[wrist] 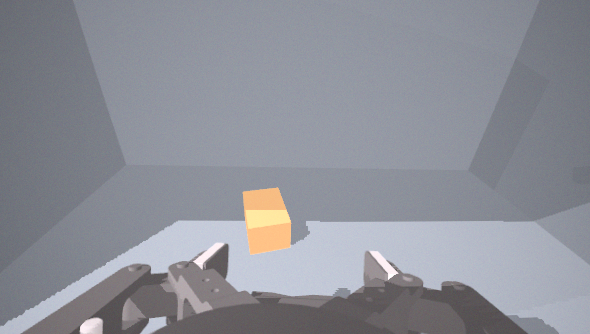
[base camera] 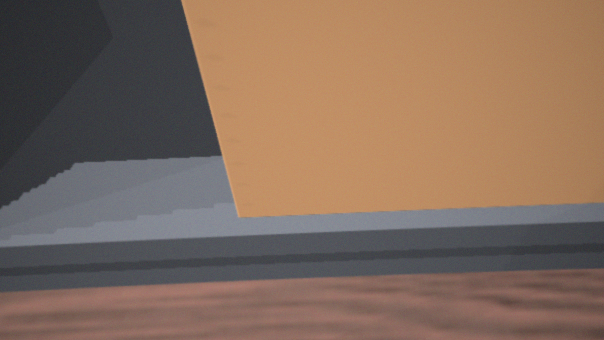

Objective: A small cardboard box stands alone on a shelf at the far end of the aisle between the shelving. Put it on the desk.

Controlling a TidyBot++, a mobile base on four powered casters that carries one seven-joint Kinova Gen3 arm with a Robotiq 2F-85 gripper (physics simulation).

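Places are measured from the arm's base along level axes (x ahead, y left, z up), in millimetres.
Pixels of known places: gripper, between the fingertips: (wrist: 295, 262).
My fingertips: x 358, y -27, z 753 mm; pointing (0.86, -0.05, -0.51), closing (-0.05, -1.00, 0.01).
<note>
Ahead of a thing's pixels: the offset from my fingertips to its top centre. "pt": to the spot under its first point. Level surfaces: height alone.
The small cardboard box @(dx +194, dy +41, dz -109 mm) (wrist: 269, 230), orange-tan, stands on the pale grey shelf @(dz -159 mm) (wrist: 450, 250) in the wrist view. It is a little left of the middle, beyond the fingertips, and its top is partly lit. My gripper (wrist: 295, 262) is open and empty. Its left fingertip lies nearer to the box's line than the right one, and the box is apart from both fingers. The gripper does not show in the base camera view. The desk does not show in either view.
Side panels (wrist: 45, 125) and a back panel (wrist: 300, 90) enclose the shelf. In the base camera view a large cardboard-coloured box @(pt dx -27, dy -32, dz -960 mm) (base camera: 400, 110) stands close ahead on a low grey shelf (base camera: 150, 225), above a reddish-brown wood floor @(dz -1149 mm) (base camera: 300, 310).
</note>
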